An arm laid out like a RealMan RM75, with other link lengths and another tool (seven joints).
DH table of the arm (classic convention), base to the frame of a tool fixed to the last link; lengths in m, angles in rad. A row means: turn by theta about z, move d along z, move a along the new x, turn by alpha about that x. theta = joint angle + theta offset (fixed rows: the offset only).
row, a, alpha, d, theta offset
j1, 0, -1.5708, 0.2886, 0
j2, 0, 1.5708, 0, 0
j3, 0, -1.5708, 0.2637, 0
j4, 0, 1.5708, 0, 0
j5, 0, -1.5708, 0.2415, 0
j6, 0, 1.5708, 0, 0
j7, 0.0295, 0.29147, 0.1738, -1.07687
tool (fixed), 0, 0, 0.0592, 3.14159
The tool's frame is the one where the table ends.
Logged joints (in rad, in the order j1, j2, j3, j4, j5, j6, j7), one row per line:
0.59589, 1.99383, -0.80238, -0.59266, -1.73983, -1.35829, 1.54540
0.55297, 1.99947, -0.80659, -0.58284, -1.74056, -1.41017, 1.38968
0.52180, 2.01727, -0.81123, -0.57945, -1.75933, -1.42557, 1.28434
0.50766, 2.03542, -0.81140, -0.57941, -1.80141, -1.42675, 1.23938
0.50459, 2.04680, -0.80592, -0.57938, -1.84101, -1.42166, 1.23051
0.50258, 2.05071, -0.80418, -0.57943, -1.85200, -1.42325, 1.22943
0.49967, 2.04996, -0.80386, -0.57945, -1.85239, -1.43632, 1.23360
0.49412, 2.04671, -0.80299, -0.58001, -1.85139, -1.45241, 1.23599
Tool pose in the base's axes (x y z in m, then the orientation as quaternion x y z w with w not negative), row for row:
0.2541, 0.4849, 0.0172, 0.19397, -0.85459, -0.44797, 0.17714
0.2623, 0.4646, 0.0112, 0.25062, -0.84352, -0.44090, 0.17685
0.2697, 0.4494, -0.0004, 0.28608, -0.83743, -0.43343, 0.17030
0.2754, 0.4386, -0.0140, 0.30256, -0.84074, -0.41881, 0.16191
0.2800, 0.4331, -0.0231, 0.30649, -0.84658, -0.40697, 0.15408
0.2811, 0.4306, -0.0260, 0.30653, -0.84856, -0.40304, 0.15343
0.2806, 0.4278, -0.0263, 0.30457, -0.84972, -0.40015, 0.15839
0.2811, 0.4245, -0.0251, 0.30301, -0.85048, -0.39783, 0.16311
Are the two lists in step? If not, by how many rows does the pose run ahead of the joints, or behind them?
They are in step.
